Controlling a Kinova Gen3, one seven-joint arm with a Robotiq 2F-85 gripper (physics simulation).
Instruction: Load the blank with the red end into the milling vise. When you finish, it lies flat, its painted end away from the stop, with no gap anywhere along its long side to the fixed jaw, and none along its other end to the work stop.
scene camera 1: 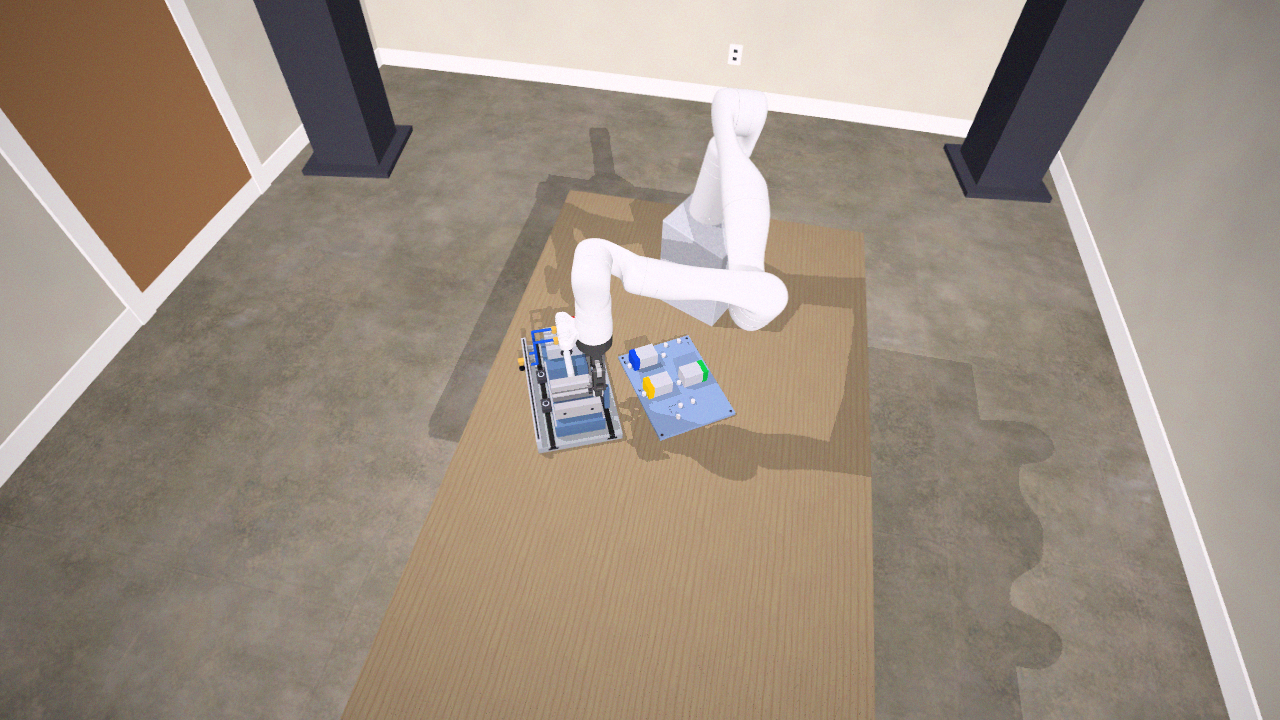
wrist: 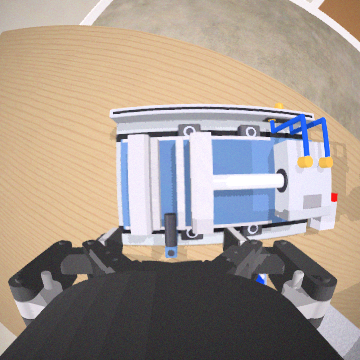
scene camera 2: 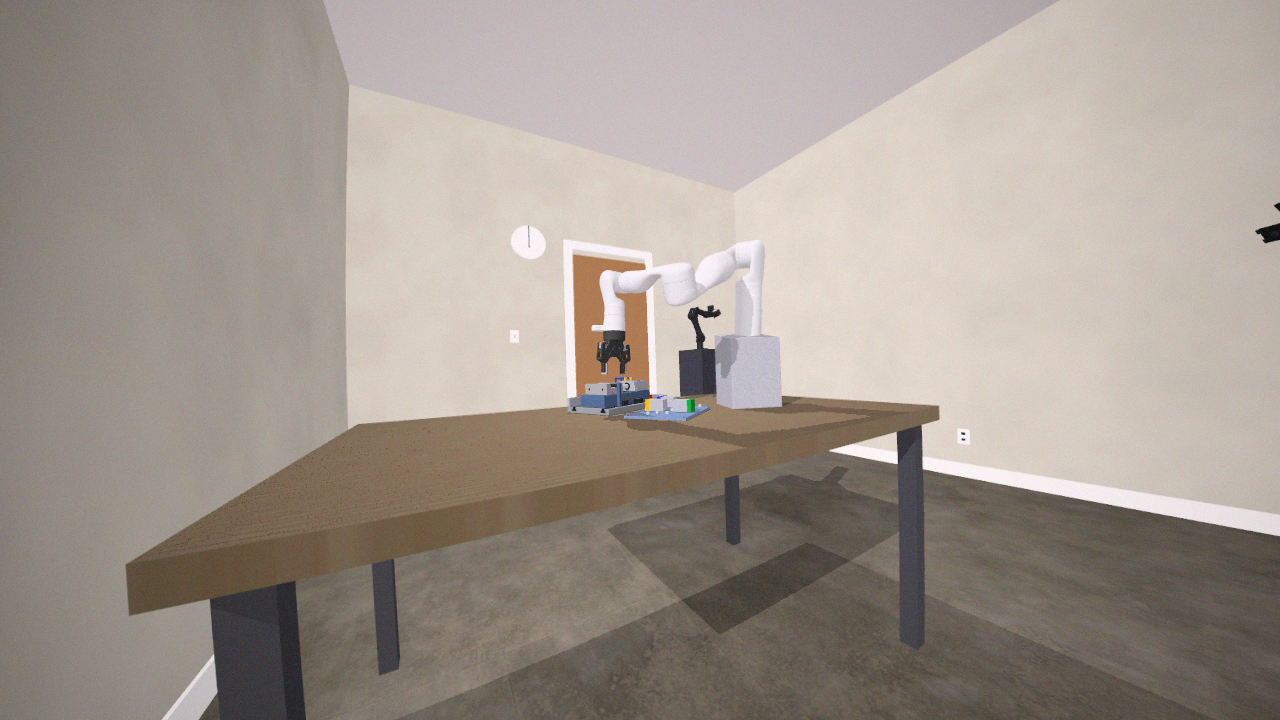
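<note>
The blank with the red end [wrist: 334, 197] lies on the table by the housing end of the milling vise [scene camera 1: 580, 442] [scene camera 2: 601, 400] [wrist: 245, 155], at the right in the wrist view, partly hidden by the housing. The fixed jaw [scene camera 1: 580, 409] [wrist: 140, 185] is at the left in the wrist view. The moving jaw [scene camera 1: 569, 385] [wrist: 201, 182] sits on the white rod, with a gap between the jaws. The dark work stop [wrist: 170, 229] lies at the near end of this gap. My gripper [scene camera 1: 597, 390] [scene camera 2: 613, 369] [wrist: 172, 239] is open and empty, above the vise's near side.
A blue board [scene camera 1: 702, 414] [scene camera 2: 662, 416] beside the vise holds blanks with a blue end [scene camera 1: 642, 356], a yellow end [scene camera 1: 657, 385] and a green end [scene camera 1: 692, 373], among white pegs. Blue bent tubes [wrist: 305, 137] with yellow tips rise over the vise housing [wrist: 300, 180].
</note>
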